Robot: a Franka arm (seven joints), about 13 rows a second.
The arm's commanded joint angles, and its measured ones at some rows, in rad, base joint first. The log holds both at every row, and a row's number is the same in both.
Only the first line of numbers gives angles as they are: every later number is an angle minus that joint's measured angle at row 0.
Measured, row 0:
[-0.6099 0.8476 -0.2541 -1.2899 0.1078 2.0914 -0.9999]
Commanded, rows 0 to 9:
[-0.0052 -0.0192 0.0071 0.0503 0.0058 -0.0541 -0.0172]
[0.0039 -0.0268 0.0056 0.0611 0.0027 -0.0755 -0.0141]
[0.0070 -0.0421 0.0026 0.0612 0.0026 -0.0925 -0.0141]
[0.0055 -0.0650 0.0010 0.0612 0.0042 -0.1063 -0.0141]
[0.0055 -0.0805 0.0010 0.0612 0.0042 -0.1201 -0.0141]
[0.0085 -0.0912 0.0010 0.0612 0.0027 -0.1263 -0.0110]
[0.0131 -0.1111 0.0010 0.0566 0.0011 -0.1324 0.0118]
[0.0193 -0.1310 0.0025 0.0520 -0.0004 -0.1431 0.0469]
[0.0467 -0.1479 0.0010 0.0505 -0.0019 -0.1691 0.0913]
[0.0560 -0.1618 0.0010 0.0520 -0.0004 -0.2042 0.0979]
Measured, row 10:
[0.0233 -0.1157 0.0014 0.0704 -0.0001 -0.1494 0.0498]
